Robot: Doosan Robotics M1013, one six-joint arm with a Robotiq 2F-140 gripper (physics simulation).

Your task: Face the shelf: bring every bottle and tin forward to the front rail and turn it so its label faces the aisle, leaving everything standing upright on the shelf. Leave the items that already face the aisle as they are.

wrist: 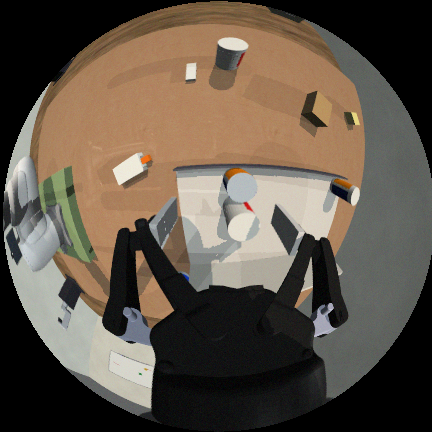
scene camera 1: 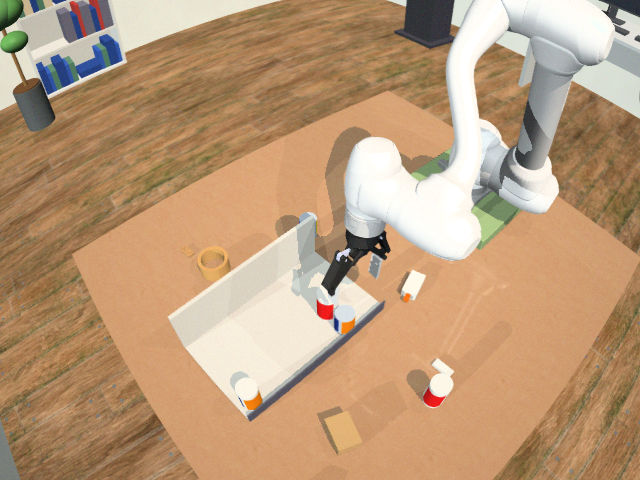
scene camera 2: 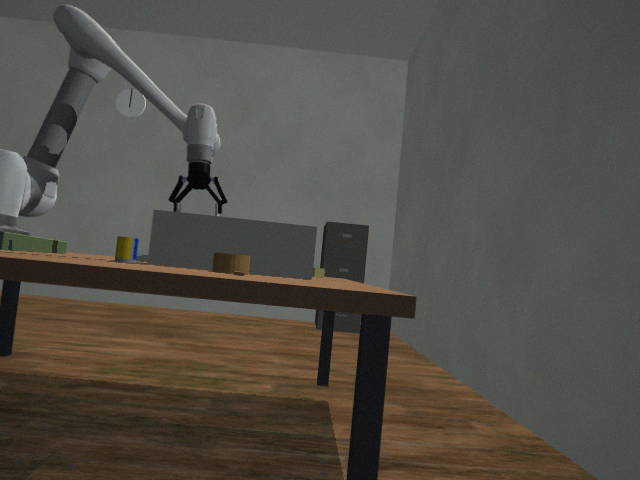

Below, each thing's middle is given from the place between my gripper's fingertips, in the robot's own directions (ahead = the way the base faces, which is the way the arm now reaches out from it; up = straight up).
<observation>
My hand is 230 mm to the left of the tray back wall [scene camera 2: 178,239], 180 mm short of it and 80 mm above it. Round my hand: cardboard box [scene camera 1: 341,429] 250 mm to the left, 240 mm ahead, 130 mm below.
</observation>
